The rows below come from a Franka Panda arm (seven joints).
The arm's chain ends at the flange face. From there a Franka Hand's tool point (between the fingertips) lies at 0.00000 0.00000 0.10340 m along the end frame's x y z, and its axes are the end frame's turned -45 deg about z.
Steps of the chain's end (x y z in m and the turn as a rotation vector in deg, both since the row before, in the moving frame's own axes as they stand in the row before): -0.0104 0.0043 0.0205 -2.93 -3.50 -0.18; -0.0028 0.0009 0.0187 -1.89 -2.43 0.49; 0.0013 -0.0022 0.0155 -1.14 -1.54 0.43; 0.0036 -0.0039 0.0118 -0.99 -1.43 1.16; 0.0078 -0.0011 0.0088 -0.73 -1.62 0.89; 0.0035 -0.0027 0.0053 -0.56 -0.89 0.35; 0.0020 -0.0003 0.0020 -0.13 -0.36 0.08
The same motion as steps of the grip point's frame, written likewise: -0.0186 -0.0050 0.0202 0.40 -4.55 -0.18; -0.0081 -0.0021 0.0186 0.38 -3.05 0.49; -0.0009 -0.0012 0.0154 0.28 -1.90 0.43; 0.0022 -0.0008 0.0118 0.31 -1.71 1.16; 0.0033 0.0036 0.0088 0.63 -1.66 0.89; 0.0025 0.0001 0.0053 0.23 -1.03 0.35; 0.0010 0.0009 0.0020 0.16 -0.35 0.08
